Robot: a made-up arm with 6 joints.
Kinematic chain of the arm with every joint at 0, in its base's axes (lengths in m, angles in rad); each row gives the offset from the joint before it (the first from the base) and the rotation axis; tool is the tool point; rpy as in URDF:
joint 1: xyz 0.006 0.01 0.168 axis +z
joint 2: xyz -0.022 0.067 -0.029 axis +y
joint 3: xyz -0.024 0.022 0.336 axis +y
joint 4: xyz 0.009 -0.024 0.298 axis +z
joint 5: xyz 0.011 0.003 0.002 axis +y
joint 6: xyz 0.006 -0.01 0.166 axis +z
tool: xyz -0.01 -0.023 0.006 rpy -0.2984 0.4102 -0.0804
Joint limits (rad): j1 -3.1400..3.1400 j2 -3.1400..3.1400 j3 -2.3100..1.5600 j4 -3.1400..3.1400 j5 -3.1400..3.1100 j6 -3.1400..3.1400
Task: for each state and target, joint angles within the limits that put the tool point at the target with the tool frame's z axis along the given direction. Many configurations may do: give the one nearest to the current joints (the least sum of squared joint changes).
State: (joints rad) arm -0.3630 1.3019 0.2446 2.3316 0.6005 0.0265
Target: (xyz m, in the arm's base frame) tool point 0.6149 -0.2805 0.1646 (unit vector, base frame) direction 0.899 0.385 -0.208
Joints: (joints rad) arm -0.6677 0.9662 0.9227 1.4261 0.5376 -0.4241
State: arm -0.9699 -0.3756 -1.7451 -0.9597 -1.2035 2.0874
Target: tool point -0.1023 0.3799 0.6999 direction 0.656 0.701 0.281
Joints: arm -0.8215 0.1896 -1.1800 -1.4781 -0.9345 1.9280
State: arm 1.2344 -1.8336 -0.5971 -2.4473 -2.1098 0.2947
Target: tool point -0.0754 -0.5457 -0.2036 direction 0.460 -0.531 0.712
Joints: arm 1.6058 -2.1735 -0.4320 -3.0927 -1.9737 0.9696
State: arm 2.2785 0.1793 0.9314 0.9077 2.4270 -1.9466
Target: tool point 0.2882 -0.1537 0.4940 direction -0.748 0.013 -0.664
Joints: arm 3.0813 -0.8399 0.5754 1.1144 2.7594 -2.0200
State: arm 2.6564 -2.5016 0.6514 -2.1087 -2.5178 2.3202
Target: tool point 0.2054 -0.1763 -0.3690 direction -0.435 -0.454 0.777
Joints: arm 3.1400 -2.8272 0.4004 -1.2279 -2.3568 1.8272
